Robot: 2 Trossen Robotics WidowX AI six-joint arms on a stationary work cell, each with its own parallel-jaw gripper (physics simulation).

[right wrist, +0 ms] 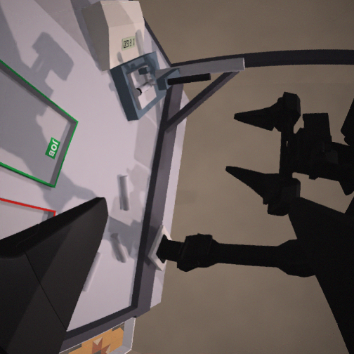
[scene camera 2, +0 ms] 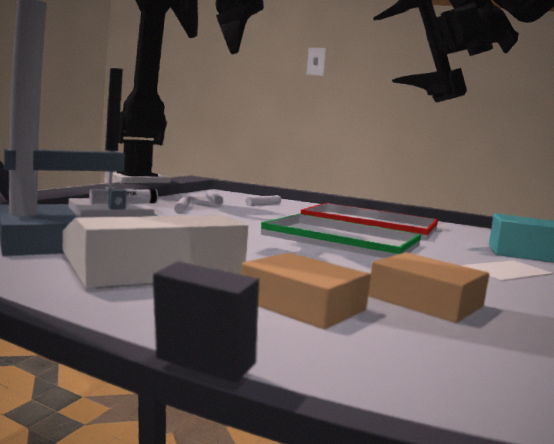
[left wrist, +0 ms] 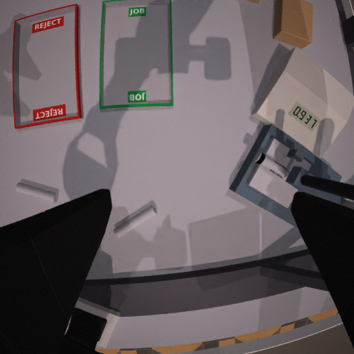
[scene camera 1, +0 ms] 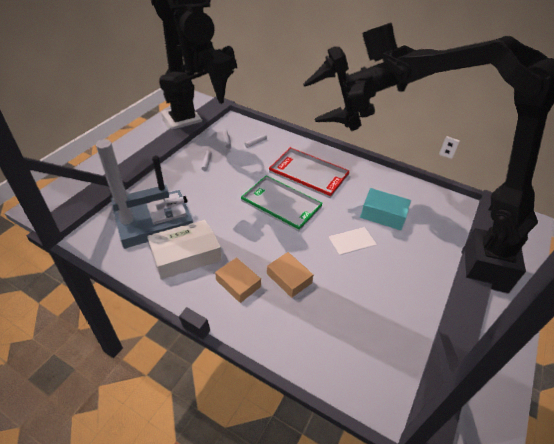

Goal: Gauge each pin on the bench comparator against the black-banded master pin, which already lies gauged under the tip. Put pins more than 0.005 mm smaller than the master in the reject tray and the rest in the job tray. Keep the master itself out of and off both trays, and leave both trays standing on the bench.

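The black-banded master pin (scene camera 1: 172, 201) (left wrist: 272, 166) lies under the tip of the blue comparator (scene camera 2: 30, 235) (left wrist: 250, 158); the display box (scene camera 1: 187, 255) (left wrist: 310, 90) reads 0.937. Three plain grey pins (scene camera 1: 256, 141) (scene camera 1: 206, 160) (scene camera 1: 227, 138) lie apart on the bench behind the trays; one is hidden in the left wrist view. The red reject tray (scene camera 1: 300, 181) (left wrist: 78, 60) and green job tray (scene camera 1: 271, 213) (left wrist: 172, 55) stand empty. My left gripper (scene camera 2: 214, 45) (left wrist: 204, 200) is open and empty, high above the pins' side. My right gripper (scene camera 1: 310, 102) (right wrist: 200, 206) is open and empty, high beyond the reject tray.
Two orange blocks (scene camera 1: 238, 279) (scene camera 1: 290, 274) lie beside the display box. A teal block (scene camera 1: 386, 209) and a white card (scene camera 1: 352, 240) lie right of the trays. A dark block (scene camera 1: 194, 321) (scene camera 2: 205, 320) stands at the front edge. The comparator's column (scene camera 1: 114, 180) rises high.
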